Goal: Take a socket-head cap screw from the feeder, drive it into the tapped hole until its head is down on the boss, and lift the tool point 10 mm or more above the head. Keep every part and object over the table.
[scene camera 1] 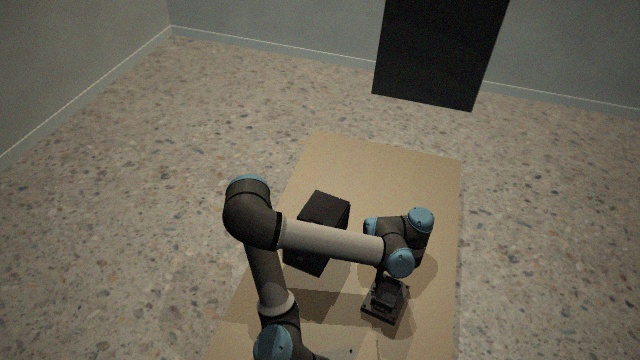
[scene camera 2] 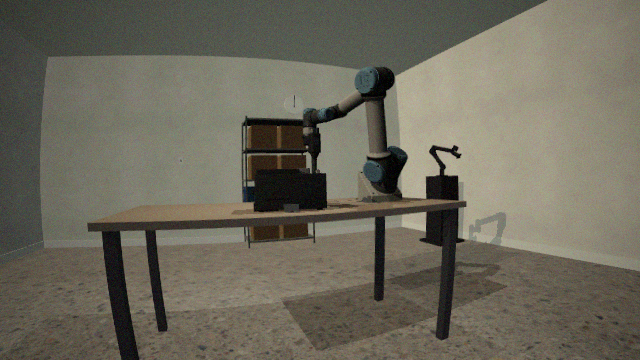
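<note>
The black feeder box (scene camera 1: 327, 207) (scene camera 2: 290, 191) stands on the table; the forearm crosses over it in scene camera 1. A dark fixture on a square base plate (scene camera 1: 392, 318) lies beside it, close to the wrist; its boss and tapped hole are too small and dark to make out. My screwdriver (scene camera 2: 314, 169) points straight down in scene camera 2, its lower end passing out of sight behind the feeder's top edge. In scene camera 1 the wrist hides most of the tool, near the fixture. Whether a screw is on the tip cannot be seen.
The wooden table (scene camera 1: 390, 162) (scene camera 2: 185, 215) carries the arm's base (scene camera 2: 380, 195). A shelf rack (scene camera 2: 245, 165) with boxes stands behind it. A black pedestal (scene camera 2: 438, 200) with a small arm stands off to the right. A dark panel (scene camera 1: 435, 55) shows beyond the table's far end.
</note>
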